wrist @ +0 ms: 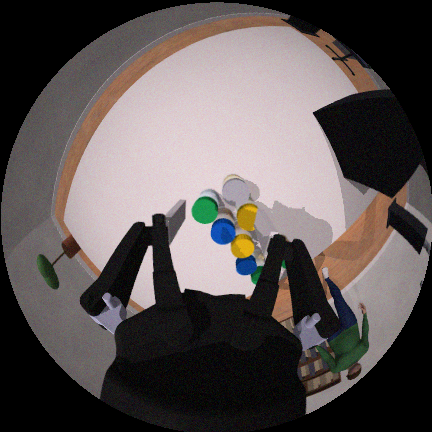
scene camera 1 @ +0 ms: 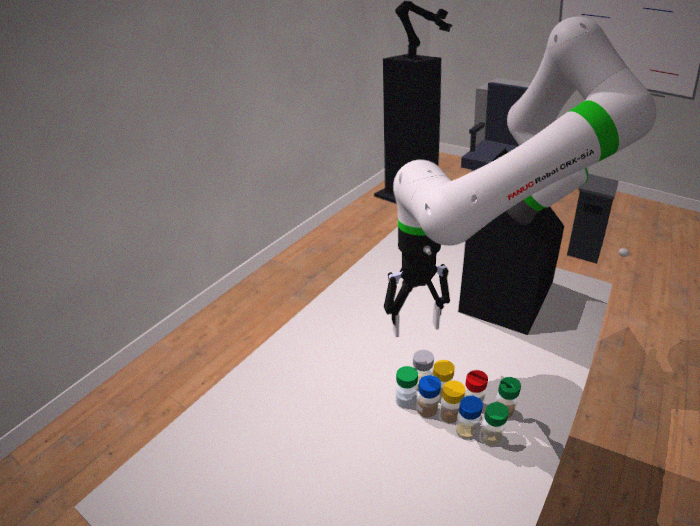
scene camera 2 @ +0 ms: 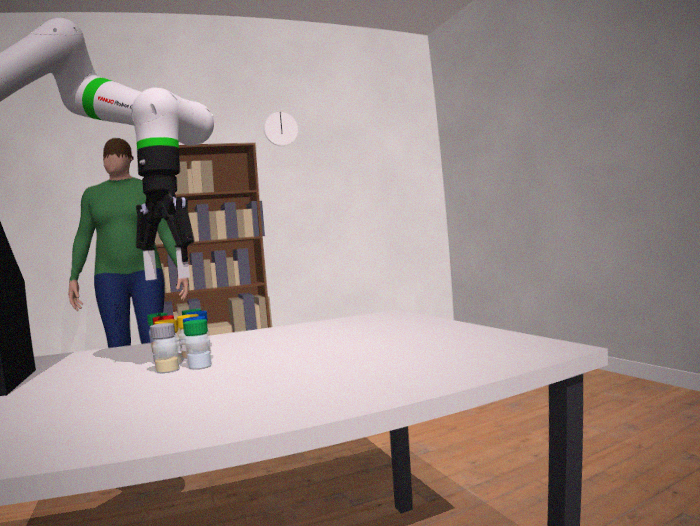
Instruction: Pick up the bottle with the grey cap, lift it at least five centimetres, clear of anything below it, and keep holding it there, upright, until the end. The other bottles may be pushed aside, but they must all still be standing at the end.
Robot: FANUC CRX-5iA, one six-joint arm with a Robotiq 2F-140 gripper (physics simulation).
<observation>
My gripper shows in the wrist view, in scene camera 1 [416,329] and in scene camera 2. A green-capped bottle shows in the wrist view, in scene camera 1 [406,377] and in scene camera 2. One and the same spot on the green-capped bottle: [wrist: 204,210] is [scene camera 2: 194,321]. One and the same spot on my gripper: [scene camera 2: 179,224] is [wrist: 128,247].
</observation>
